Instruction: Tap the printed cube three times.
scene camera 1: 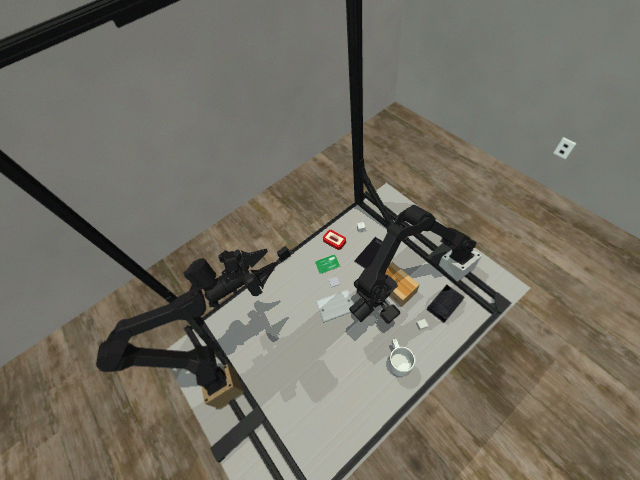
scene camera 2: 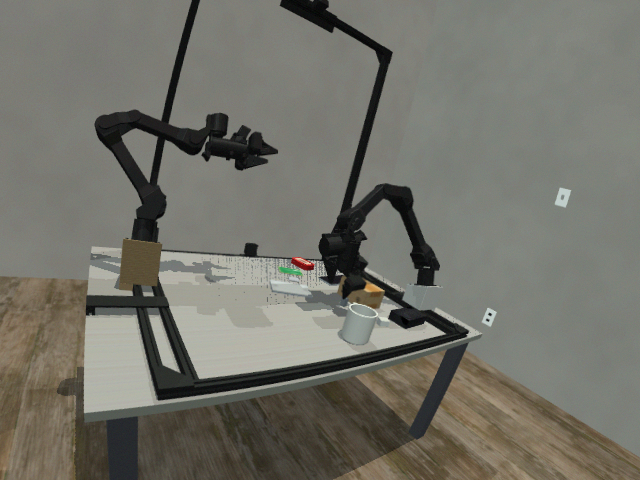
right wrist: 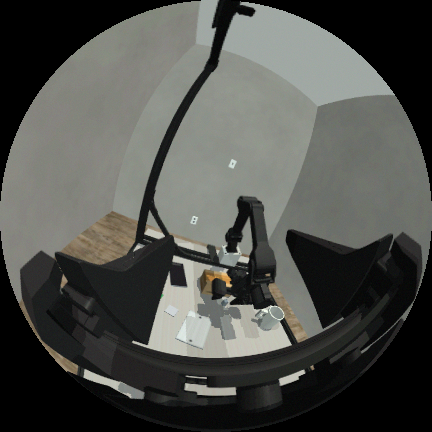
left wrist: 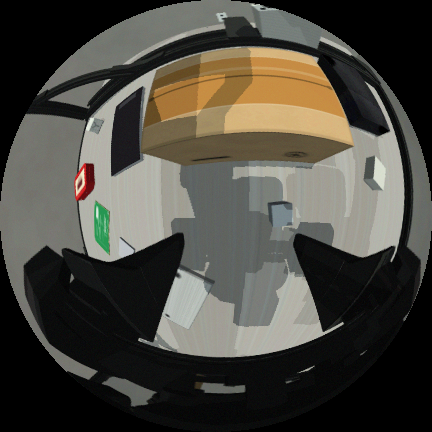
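A small grey-blue cube (left wrist: 281, 214) (right wrist: 224, 302) lies on the table under my left gripper, which hides it in scene camera 1. A small white cube with faint lines (scene camera 1: 361, 226) (left wrist: 95, 125) lies near the far edge. A white block (scene camera 1: 422, 323) (scene camera 2: 383, 321) (left wrist: 375, 172) lies near the mug. I cannot tell which is the printed one. My left gripper (scene camera 1: 375, 312) (scene camera 2: 338, 289) (left wrist: 241, 239) is open and empty, pointing down above the table beside the orange box. My right gripper (scene camera 1: 268, 260) (scene camera 2: 272, 156) is open and empty, high above the table.
An orange box (scene camera 1: 406, 287) (left wrist: 245, 100) stands close to the left gripper. A mug (scene camera 1: 402, 361) (scene camera 2: 359, 324) and a black box (scene camera 1: 445, 303) (scene camera 2: 406, 317) stand nearby. A white plate (scene camera 1: 330, 307), green card (scene camera 1: 327, 264) and red object (scene camera 1: 334, 239) lie farther left and back.
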